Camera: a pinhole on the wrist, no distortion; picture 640 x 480 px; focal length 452.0 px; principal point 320.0 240.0 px. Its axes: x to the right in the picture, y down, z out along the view. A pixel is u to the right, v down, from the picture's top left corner.
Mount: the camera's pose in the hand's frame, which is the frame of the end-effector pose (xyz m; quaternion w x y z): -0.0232 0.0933 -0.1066 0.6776 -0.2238 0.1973 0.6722
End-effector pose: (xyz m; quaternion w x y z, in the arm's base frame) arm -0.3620 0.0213 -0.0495 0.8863 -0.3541 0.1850 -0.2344
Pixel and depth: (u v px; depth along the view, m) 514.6 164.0 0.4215
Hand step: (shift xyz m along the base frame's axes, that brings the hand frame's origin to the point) 0.2364 0.3638 -0.2557
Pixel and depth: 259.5 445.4 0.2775
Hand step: -0.0002 0.3022 -0.0376
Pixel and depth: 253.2 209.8 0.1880
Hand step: 0.0678 0.1577 -0.0802
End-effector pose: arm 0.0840 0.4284 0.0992 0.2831 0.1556 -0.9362 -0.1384
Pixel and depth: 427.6 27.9 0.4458
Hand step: -0.3483 0.3687 0.0689
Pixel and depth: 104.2 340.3 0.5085
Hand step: -0.1693 0.3008 -0.3701
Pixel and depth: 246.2 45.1 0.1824
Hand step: -0.1116 0.1506 0.0331
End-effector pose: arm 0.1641 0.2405 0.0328 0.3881 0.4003 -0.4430 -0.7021
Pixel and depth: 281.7 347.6 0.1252
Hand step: 0.0502 0.0043 0.1580
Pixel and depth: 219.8 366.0 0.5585
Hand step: -0.2434 0.2150 0.4509
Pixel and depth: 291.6 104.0 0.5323
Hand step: -0.2971 -0.1087 0.4206
